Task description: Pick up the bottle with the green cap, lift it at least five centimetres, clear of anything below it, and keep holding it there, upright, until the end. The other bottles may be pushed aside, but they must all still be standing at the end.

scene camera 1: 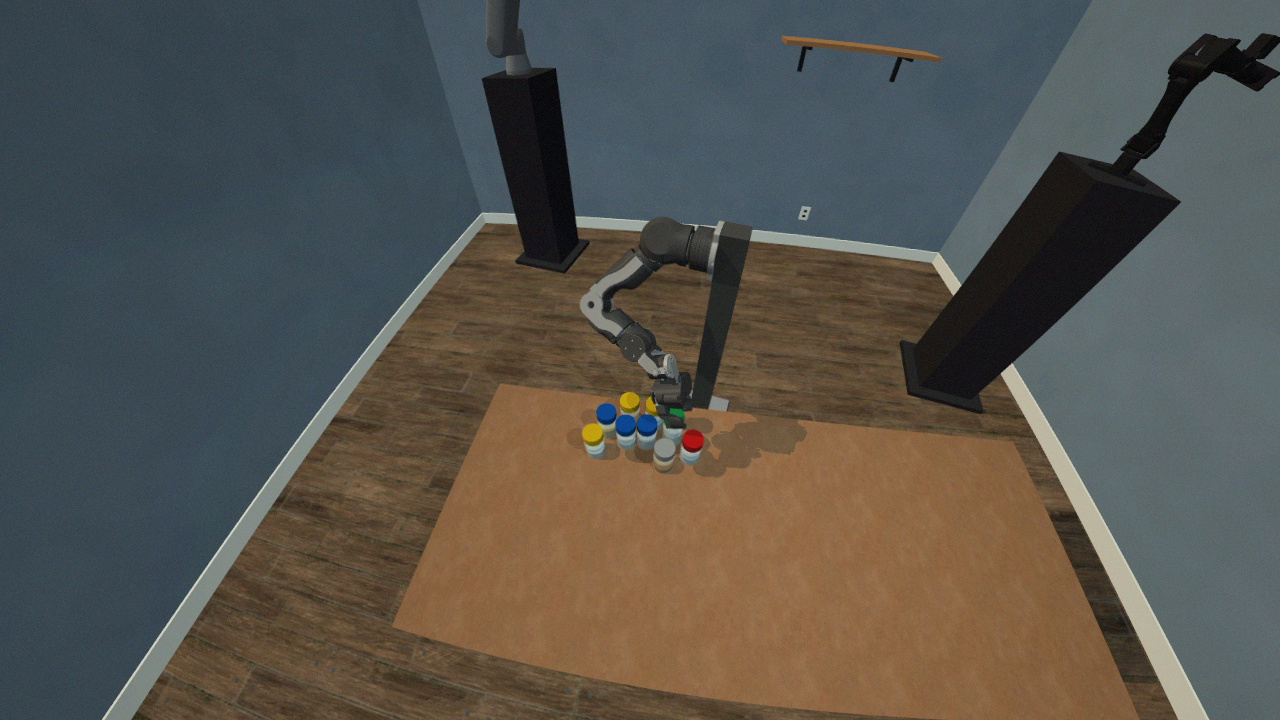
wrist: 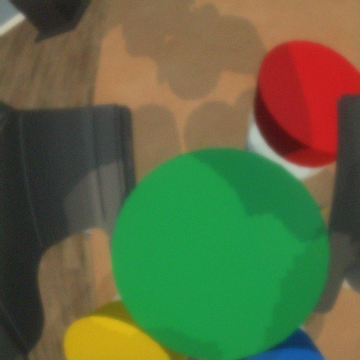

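The green-capped bottle (scene camera 1: pixel 679 414) (wrist: pixel 215 255) is between the two dark fingers of my gripper (scene camera 1: pixel 672 417) (wrist: pixel 227 199), which is shut on it. It looks upright and seems raised a little; its exact height above the mat cannot be told. Part of its white body shows below the fingers in the scene view. The red-capped bottle (scene camera 1: pixel 691 441) (wrist: pixel 305 100) stands close by, at the upper right in the wrist view. A grey-capped bottle (scene camera 1: pixel 664 450) stands in front. Blue-capped bottles (scene camera 1: pixel 647 426) (wrist: pixel 295 347) and yellow-capped bottles (scene camera 1: pixel 630 402) (wrist: pixel 110 340) stand to the left.
The bottles stand near the back edge of the brown mat (scene camera 1: pixel 760 555). The arm's dark post (scene camera 1: pixel 723 313) rises behind them. Two black pedestals (scene camera 1: pixel 537 170) (scene camera 1: pixel 1047 286) with other arms stand farther back, left and right.
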